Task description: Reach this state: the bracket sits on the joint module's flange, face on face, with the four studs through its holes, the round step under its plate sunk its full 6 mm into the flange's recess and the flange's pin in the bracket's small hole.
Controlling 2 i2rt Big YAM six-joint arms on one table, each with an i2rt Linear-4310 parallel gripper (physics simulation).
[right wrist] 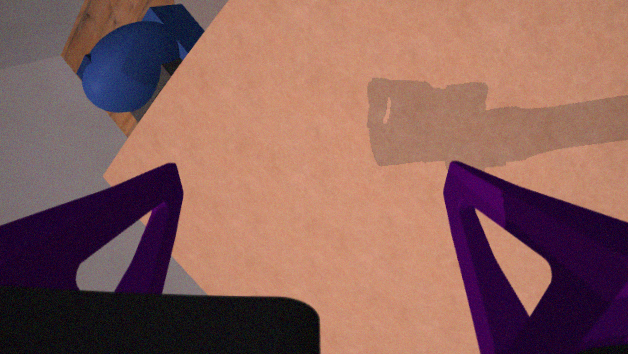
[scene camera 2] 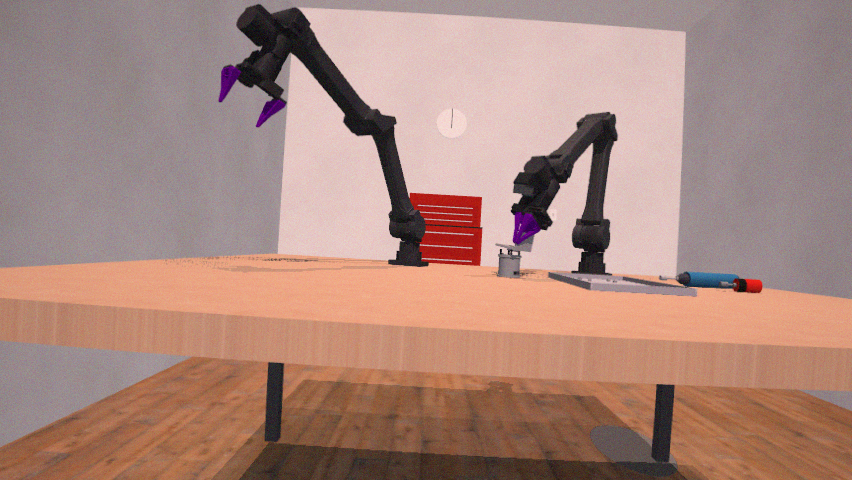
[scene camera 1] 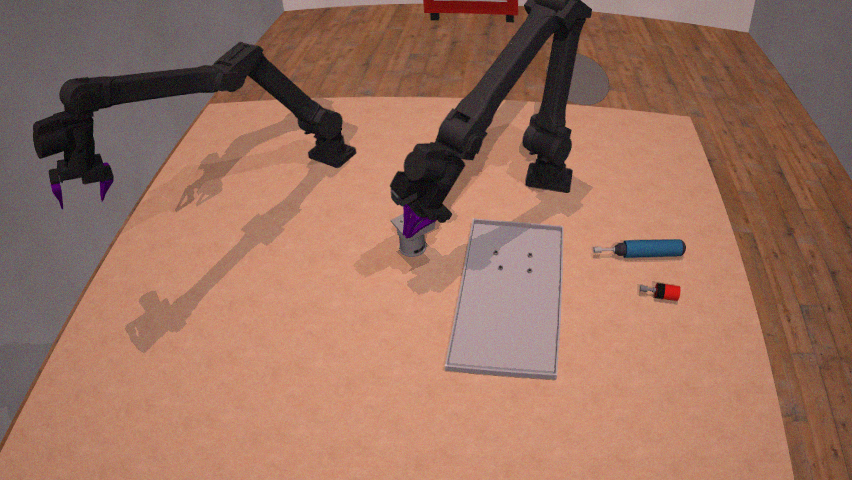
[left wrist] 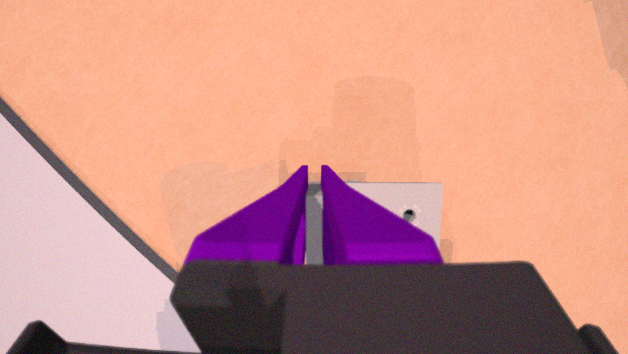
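Pixels of known places: left gripper, fingertip midpoint: (scene camera 2: 515,242) (scene camera 1: 406,236) (left wrist: 314,176); right gripper, fingertip midpoint: (right wrist: 313,177) (scene camera 2: 239,114) (scene camera 1: 82,203); left arm's base, origin of the base link: (scene camera 1: 549,179); right arm's base, origin of the base link: (scene camera 2: 408,265) (scene camera 1: 332,154).
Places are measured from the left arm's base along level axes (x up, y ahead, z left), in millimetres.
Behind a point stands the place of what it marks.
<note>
The grey joint module (scene camera 1: 412,244) {z -266, x 37, y 344 mm} stands upright on the table left of the tray; it also shows in scene camera 2 (scene camera 2: 509,264) {z -277, x 34, y 346 mm}. My left gripper (scene camera 1: 416,223) {z -266, x 92, y 376 mm} is shut on the upright wall of the grey bracket (left wrist: 313,225) {z -252, x 122, y 366 mm}, with the bracket's plate (scene camera 2: 510,248) {z -277, x 77, y 363 mm} lying over the module's top. In the left wrist view one hole of the plate (left wrist: 409,215) shows, with something in it. Whether the plate sits flush I cannot tell. My right gripper (scene camera 2: 252,96) is open and empty, high above the table's left side.
A flat grey tray (scene camera 1: 509,296) {z -31, x 4, y 417 mm} with four small holes lies right of the module. A blue-handled driver (scene camera 1: 643,248) {z 259, x 36, y 237 mm} and a short red tool (scene camera 1: 661,290) {z 308, x 31, y 355 mm} lie farther right. A red tool chest (scene camera 2: 449,227) stands behind the table.
</note>
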